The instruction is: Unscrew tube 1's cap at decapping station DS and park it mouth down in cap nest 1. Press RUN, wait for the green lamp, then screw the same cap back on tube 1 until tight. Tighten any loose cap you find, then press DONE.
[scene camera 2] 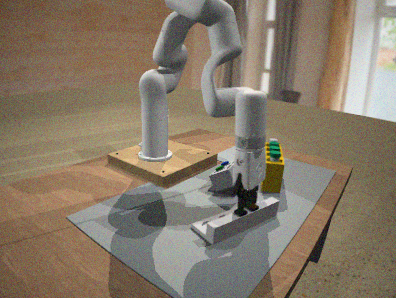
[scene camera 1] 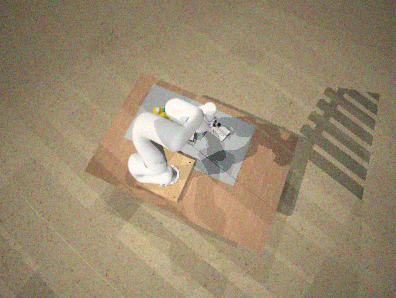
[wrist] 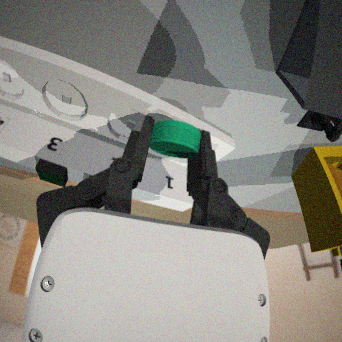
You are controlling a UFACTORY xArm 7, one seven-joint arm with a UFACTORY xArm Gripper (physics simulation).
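Places are measured from the arm's base along level axes (x ahead, y left, z up), in millimetres.
Pixels of known places: gripper, between the fingertips: (wrist: 172,136); arm's base, origin of its link: (scene camera 2: 155,155).
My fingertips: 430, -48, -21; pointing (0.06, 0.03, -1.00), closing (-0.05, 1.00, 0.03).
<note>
For each thing: its top centre in the pictures, then the offset to it from my fingertips, as dx, dy, dz. "*": a spot on its surface instead.
- green screw cap, centre of its top: (wrist: 173,155) -10, -1, +26
- white cap nest strip, a spot on its surface: (wrist: 100,137) * +22, -58, -1
- number 3, a spot on its surface: (wrist: 66,99) * -9, -85, -4
- dark green block, centre of its top: (wrist: 74,170) (scene camera 2: 238,203) (scene camera 1: 214,125) +9, -63, +42
- yellow rack, centre of its top: (scene camera 2: 273,150) (scene camera 1: 169,110) -59, +250, +91
- grey box, centre of its top: (scene camera 2: 229,161) -127, +89, +72
My gripper (scene camera 2: 247,206) (wrist: 172,136) is shut on a green screw cap (wrist: 175,142), held by its sides between the fingertips. The cap is over the number 1 end of the white cap nest strip (scene camera 2: 242,226) (wrist: 100,137) (scene camera 1: 223,133). The cap and fingers hide nest 1, so whether the cap touches it cannot be told. The round nest by number 3 (wrist: 66,99) holds no cap. A dark green block (wrist: 52,172) sits on the strip's raised edge; it shows no bright light. Tube 1 cannot be made out.
A yellow rack (scene camera 1: 159,112) (scene camera 2: 272,179) (wrist: 316,205) with green-capped tubes stands behind the gripper in scene camera 2. A grey box (scene camera 2: 223,183) with green and blue buttons stands left of it. The wooden base plate (scene camera 2: 187,167) carries the arm.
</note>
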